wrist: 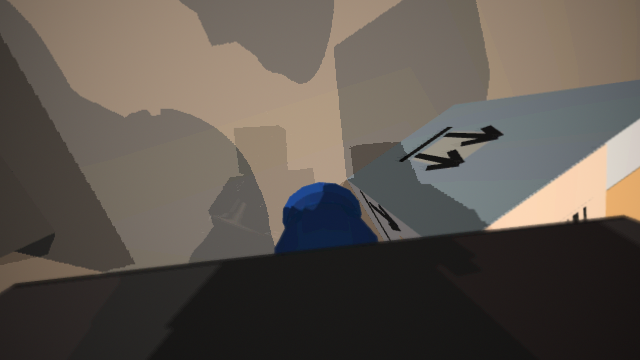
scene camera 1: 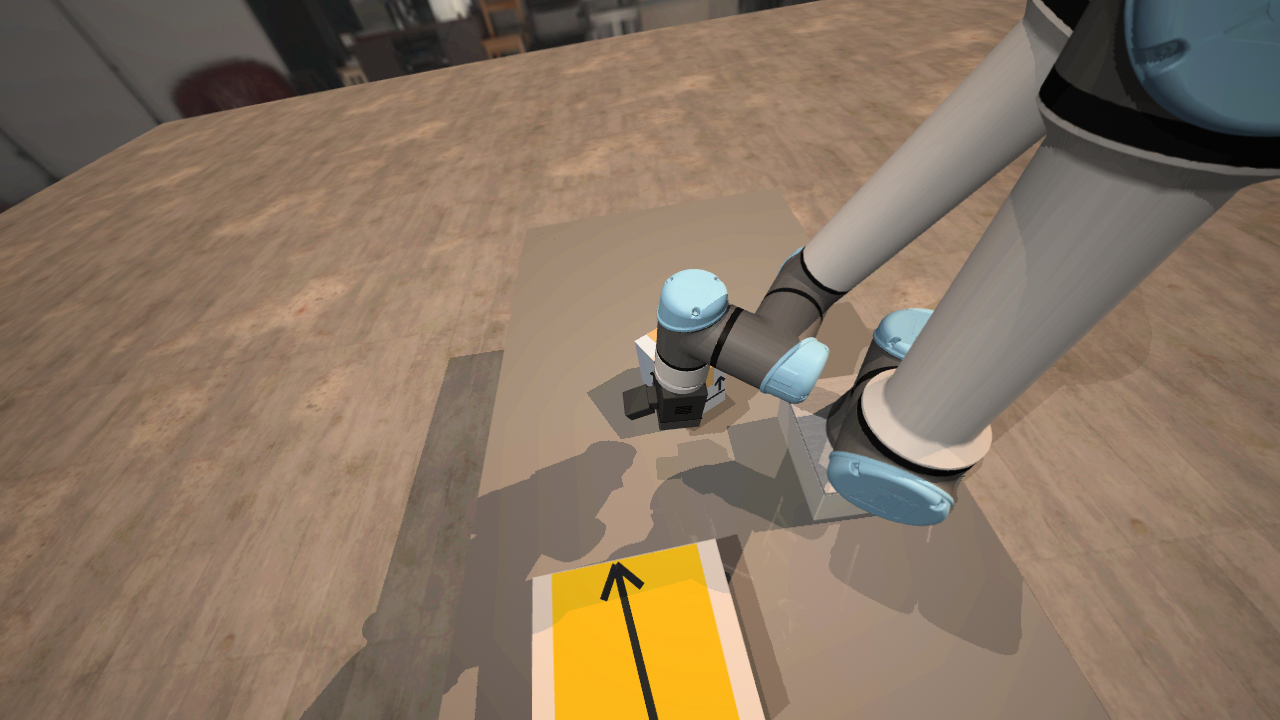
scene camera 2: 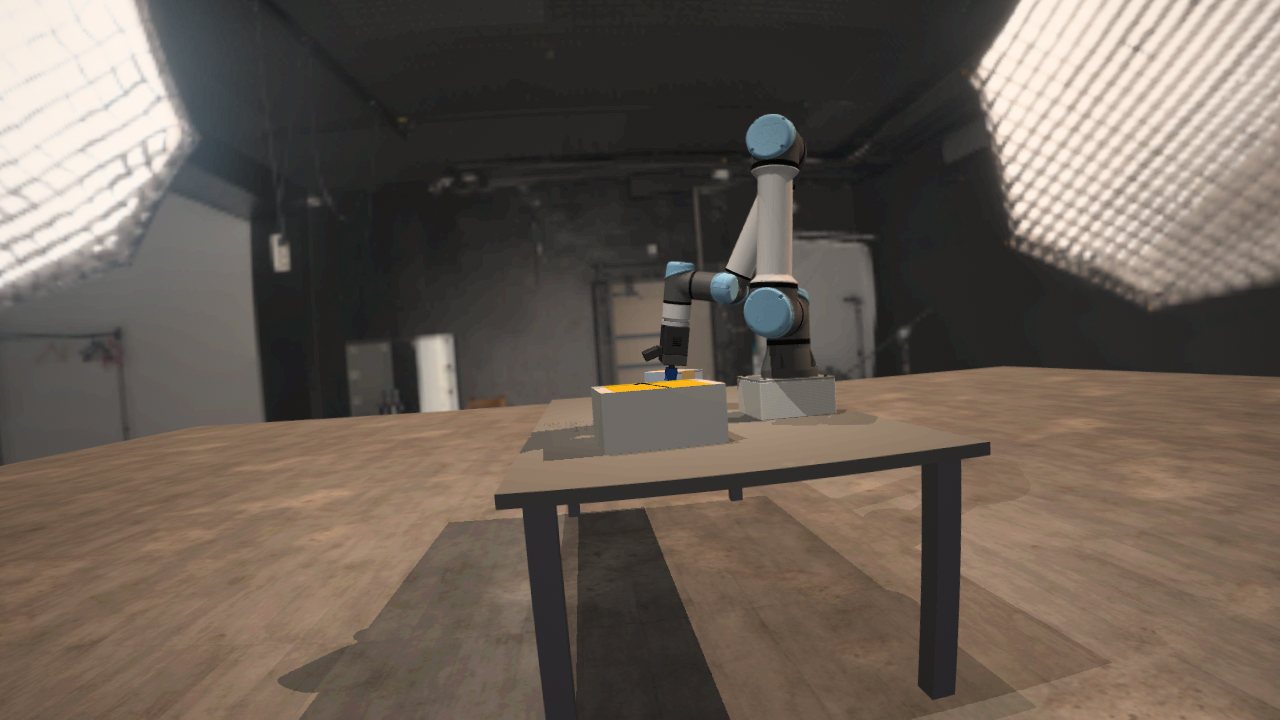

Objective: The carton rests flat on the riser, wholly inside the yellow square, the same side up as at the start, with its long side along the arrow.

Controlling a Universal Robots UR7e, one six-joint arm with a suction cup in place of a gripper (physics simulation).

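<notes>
The carton (scene camera 1: 644, 356) (scene camera 2: 654, 378) (wrist: 525, 165) stands on the table beyond the riser, top with barcode and orange band upward. Black arrows mark its sides. My suction gripper (scene camera 1: 680, 425) (scene camera 2: 671, 372) (wrist: 322, 210) is low beside the carton's near end. The wrist view shows table and a narrow end face around the blue cup, and no top face under it. Nothing appears held; whether the rim touches the carton is hidden. The grey-white riser (scene camera 1: 728, 626) (scene camera 2: 662, 420) bears the yellow square (scene camera 1: 581, 662) and the black arrow (scene camera 1: 631, 626), which points toward the carton's side of the table.
The arm's pale base block (scene camera 1: 832, 505) (scene camera 2: 787, 398) stands on the table (scene camera 2: 850, 447) to the right of the carton and riser. The forearm reaches over from the right. Arm shadows cross the table between riser and carton.
</notes>
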